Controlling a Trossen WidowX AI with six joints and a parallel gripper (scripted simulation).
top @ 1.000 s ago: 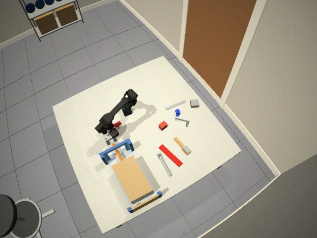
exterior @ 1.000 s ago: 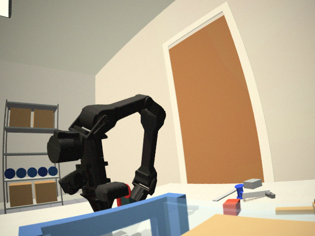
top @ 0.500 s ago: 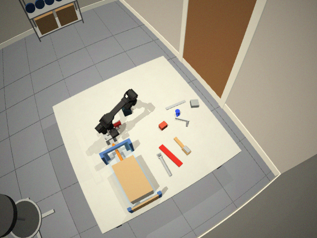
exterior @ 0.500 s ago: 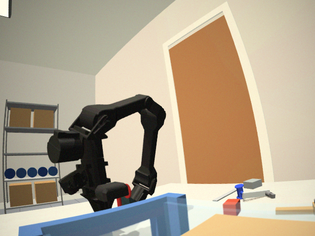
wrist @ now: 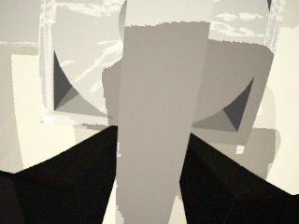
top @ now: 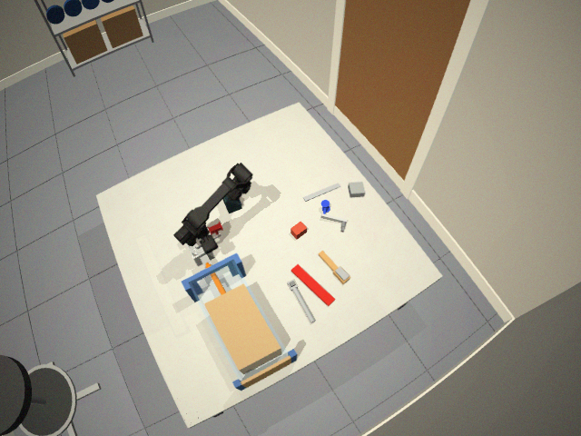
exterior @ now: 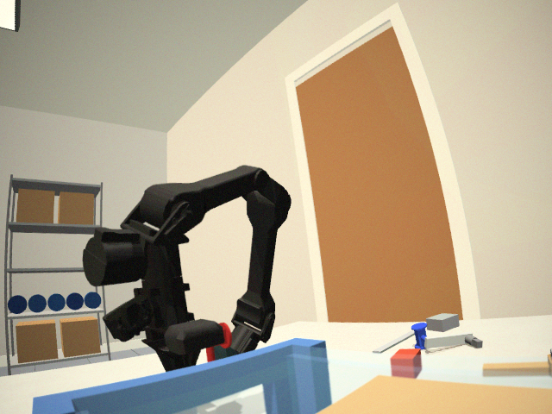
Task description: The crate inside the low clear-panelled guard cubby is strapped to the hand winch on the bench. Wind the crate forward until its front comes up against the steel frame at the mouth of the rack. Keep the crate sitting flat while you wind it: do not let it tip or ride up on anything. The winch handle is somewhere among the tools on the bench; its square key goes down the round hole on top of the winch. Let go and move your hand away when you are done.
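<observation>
Right now my gripper tip is 5 cm to the right of the red grip and 5 cm below it. Round my gripper tip: red bar 40 cm ahead, 30 cm to the left, 8 cm below; then wooden brush 42 cm to the left, 39 cm ahead, 7 cm below; then winch 6 cm below, 5 cm to the right, 2 cm behind.
</observation>
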